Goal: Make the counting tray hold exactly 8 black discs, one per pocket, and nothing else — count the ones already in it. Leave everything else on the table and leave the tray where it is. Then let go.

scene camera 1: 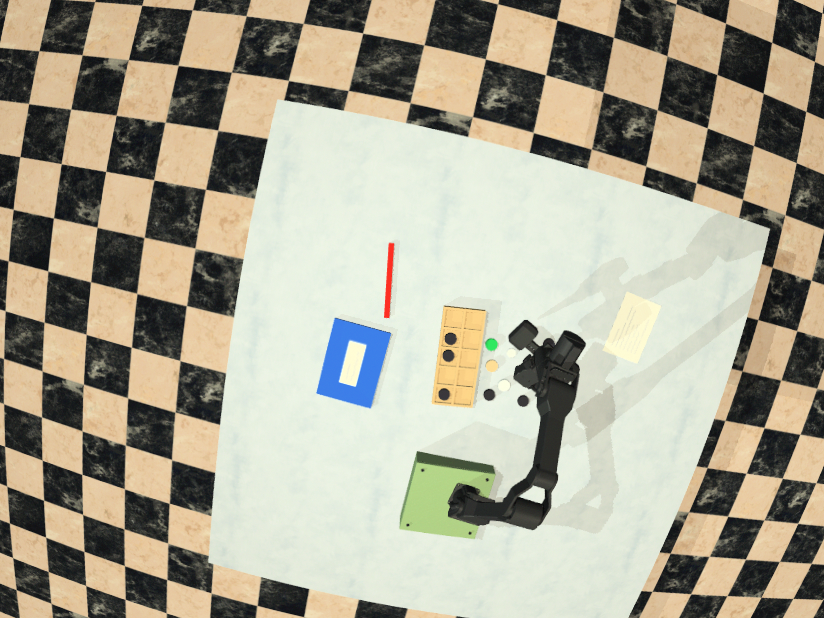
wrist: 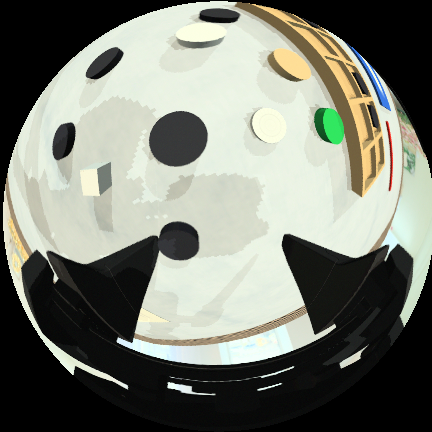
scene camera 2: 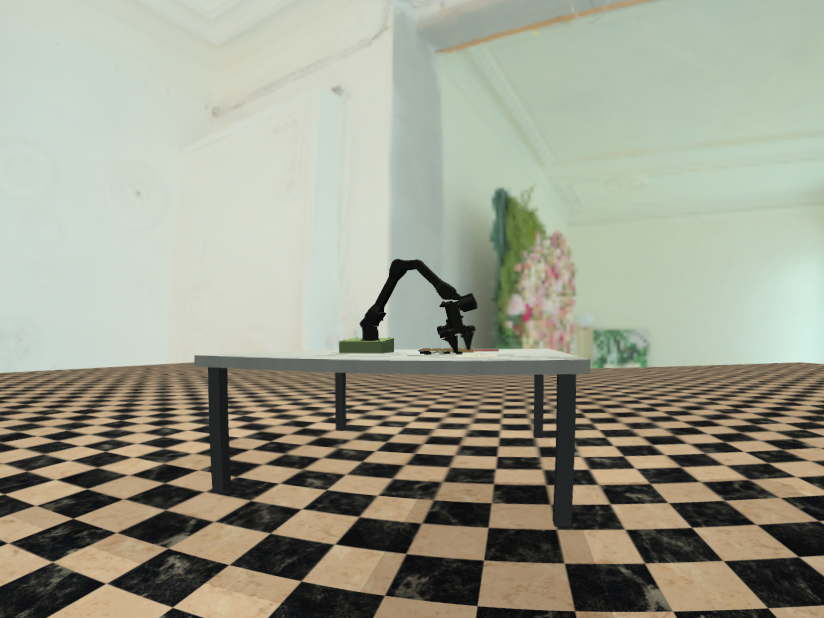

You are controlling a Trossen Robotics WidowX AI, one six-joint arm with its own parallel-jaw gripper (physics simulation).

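The tan counting tray (scene camera 1: 463, 377) (wrist: 345, 102) has two rows of pockets. Three black discs (scene camera 1: 450, 338) (scene camera 1: 448, 355) (scene camera 1: 443, 394) lie in its left row in scene camera 1; the right row's pockets look empty. Several loose black discs (scene camera 1: 489, 394) (scene camera 1: 523, 401) (wrist: 219, 15) (wrist: 104, 63) (wrist: 64, 141) (wrist: 178, 138) (wrist: 178, 241) lie on the table beside the tray; the arm hides some in scene camera 1. My gripper (scene camera 2: 463, 348) (wrist: 221, 241) is open and empty, pointing down low over the table. In the wrist view the nearest black disc shows beside the left fingertip.
Among the loose discs lie a green disc (scene camera 1: 491, 344) (wrist: 330, 126), a tan disc (scene camera 1: 491, 365) (wrist: 290, 65), two whitish discs (scene camera 1: 504, 385) (wrist: 201, 35) (wrist: 269, 125) and a pale cube (wrist: 91, 181). A blue block (scene camera 1: 329, 372), red stick (scene camera 1: 389, 279) and paper (scene camera 1: 632, 327) lie farther out.
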